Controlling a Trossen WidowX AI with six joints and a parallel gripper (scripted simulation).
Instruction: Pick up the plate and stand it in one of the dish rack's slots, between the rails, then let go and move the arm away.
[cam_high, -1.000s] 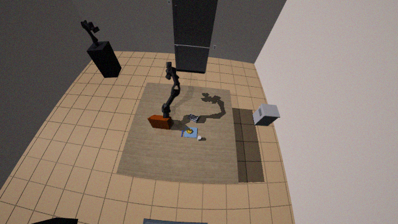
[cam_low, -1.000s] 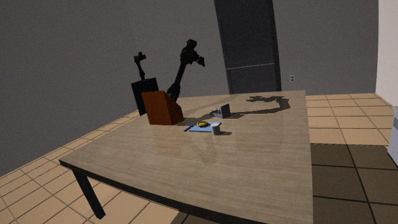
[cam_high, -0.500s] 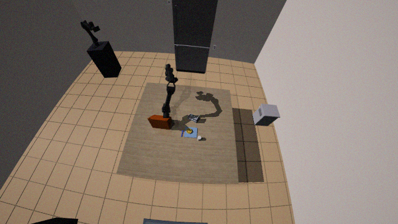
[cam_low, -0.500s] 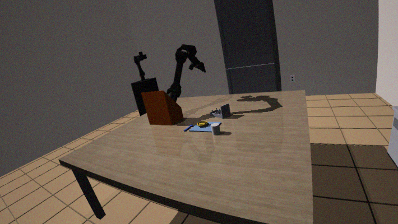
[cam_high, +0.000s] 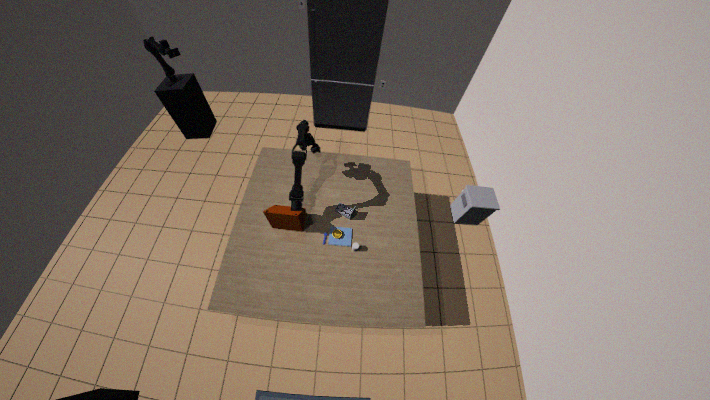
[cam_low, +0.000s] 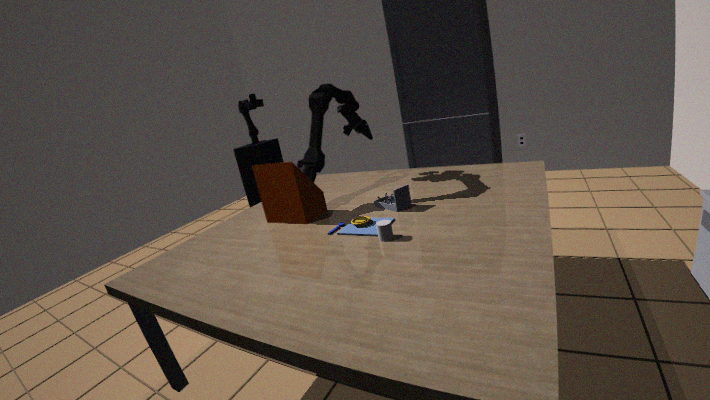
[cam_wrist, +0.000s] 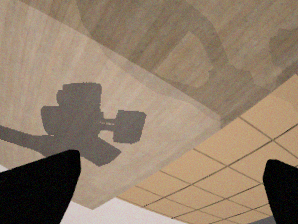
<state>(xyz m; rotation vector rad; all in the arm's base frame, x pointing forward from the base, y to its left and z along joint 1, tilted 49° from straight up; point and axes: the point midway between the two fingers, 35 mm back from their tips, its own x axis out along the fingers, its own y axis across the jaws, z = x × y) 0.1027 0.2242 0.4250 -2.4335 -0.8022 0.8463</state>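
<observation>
The yellow plate lies 60 cm to the right of my gripper tip, 19 cm below it and 13 cm ahead of it. Round my gripper tip: white cup (69 cm to the right, 24 cm ahead, 18 cm below); grey dish rack (42 cm to the right, 19 cm ahead, 18 cm below); blue mat (61 cm to the right, 20 cm below, 15 cm ahead).
</observation>
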